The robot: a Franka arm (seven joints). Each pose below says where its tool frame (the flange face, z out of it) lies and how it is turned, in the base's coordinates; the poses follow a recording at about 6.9 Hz.
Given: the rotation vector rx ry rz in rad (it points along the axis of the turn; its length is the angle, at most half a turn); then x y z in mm.
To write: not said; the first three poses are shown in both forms.
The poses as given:
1: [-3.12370 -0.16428 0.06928 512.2 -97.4 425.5]
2: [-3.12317 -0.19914 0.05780 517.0 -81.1 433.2]
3: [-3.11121 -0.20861 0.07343 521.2 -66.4 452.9]
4: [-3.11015 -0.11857 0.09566 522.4 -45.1 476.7]
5: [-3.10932 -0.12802 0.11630 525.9 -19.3 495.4]
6: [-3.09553 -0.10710 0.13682 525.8 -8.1 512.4]
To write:
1: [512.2 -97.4 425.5 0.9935 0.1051 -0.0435 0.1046 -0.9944 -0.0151]
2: [517.0 -81.1 433.2 0.9912 0.1272 -0.0361 0.1267 -0.9918 -0.0139]
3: [521.2 -66.4 452.9 0.9899 0.1339 -0.0455 0.1329 -0.9908 -0.0256]
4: [522.4 -45.1 476.7 0.9952 0.0769 -0.0603 0.0752 -0.9967 -0.0300]
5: [525.9 -19.3 495.4 0.9938 0.0831 -0.0734 0.0811 -0.9962 -0.0305]
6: [525.8 -8.1 512.4 0.9937 0.0708 -0.0867 0.0671 -0.9968 -0.0442]
